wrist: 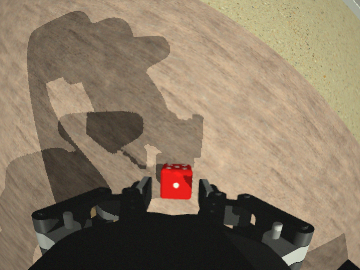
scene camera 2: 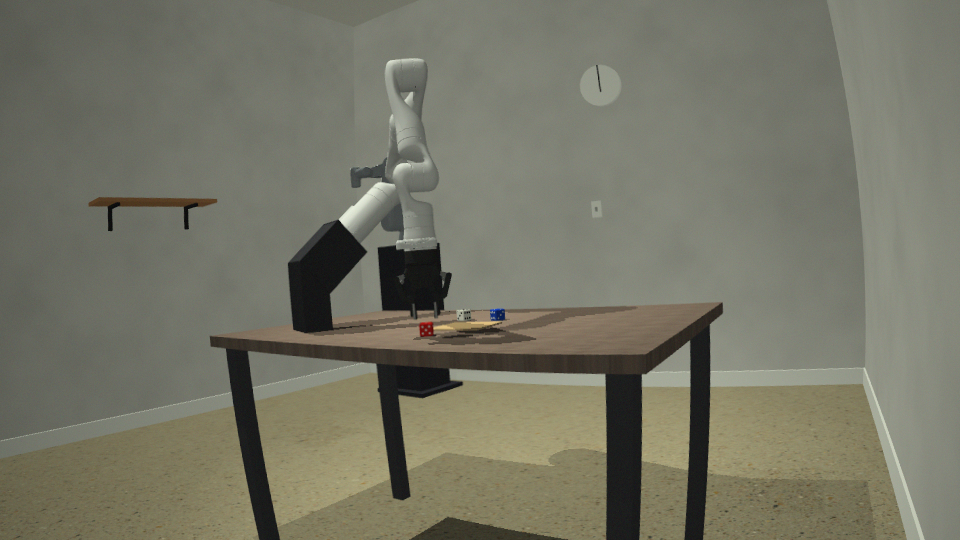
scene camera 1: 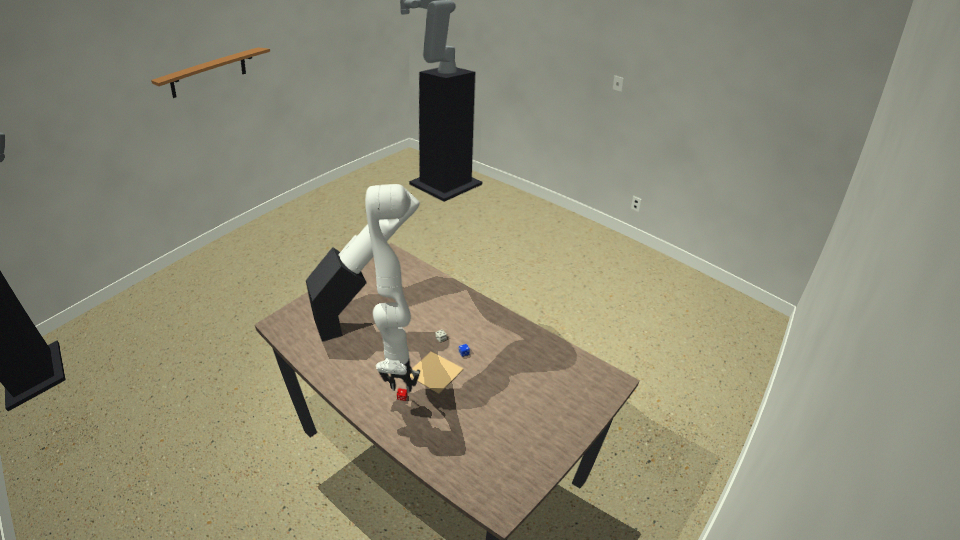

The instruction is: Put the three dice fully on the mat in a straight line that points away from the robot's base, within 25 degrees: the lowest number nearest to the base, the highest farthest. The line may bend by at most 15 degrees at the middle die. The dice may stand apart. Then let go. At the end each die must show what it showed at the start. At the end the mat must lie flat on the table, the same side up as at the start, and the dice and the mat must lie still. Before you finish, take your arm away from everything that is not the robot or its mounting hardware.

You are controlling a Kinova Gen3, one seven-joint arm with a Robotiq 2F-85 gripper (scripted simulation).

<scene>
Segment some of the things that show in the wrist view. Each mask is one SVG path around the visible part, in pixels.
My gripper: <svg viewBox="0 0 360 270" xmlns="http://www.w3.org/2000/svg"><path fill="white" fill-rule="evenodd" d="M31 215L42 256L28 270L300 270L315 230L311 224L253 195L245 193L239 194L237 200L227 199L227 194L219 191L217 186L210 184L208 179L199 179L198 204L200 209L198 214L169 215L147 212L146 210L152 198L152 177L144 176L141 181L134 182L131 187L123 188L122 194L112 194L110 188L99 187L37 210ZM95 206L96 216L91 218L91 209Z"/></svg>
A red die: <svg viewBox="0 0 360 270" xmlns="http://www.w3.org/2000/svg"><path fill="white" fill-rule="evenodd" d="M164 164L161 169L160 197L163 199L189 200L192 190L191 166L189 164Z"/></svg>
</scene>
